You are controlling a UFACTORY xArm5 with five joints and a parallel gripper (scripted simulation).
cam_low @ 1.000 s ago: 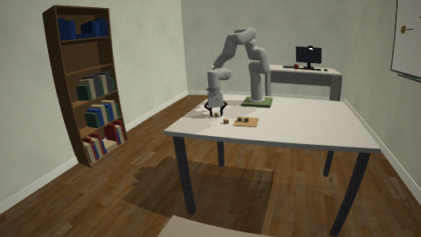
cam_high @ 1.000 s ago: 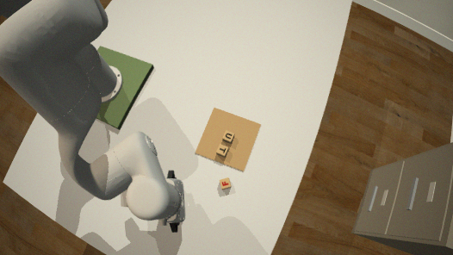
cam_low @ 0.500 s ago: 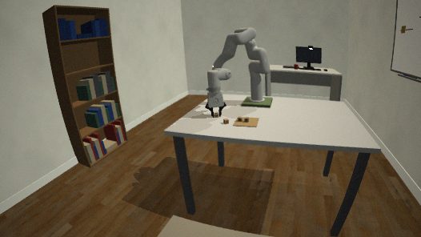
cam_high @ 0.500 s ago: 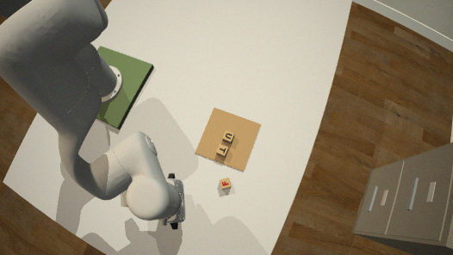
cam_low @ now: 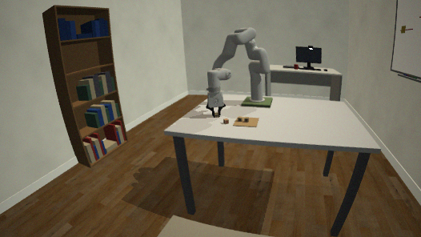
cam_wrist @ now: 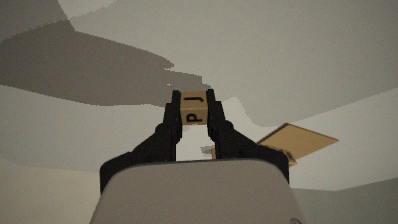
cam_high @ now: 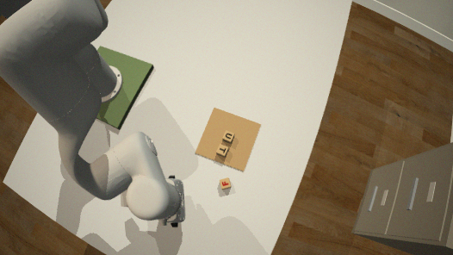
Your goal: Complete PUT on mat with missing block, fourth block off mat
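My hand is 1 cm short of the mat, 22 cm to the right of it and 2 cm above it. Round my hand: F block (7 cm ahead, 11 cm to the left, 1 cm below); wooden block (1 cm below).
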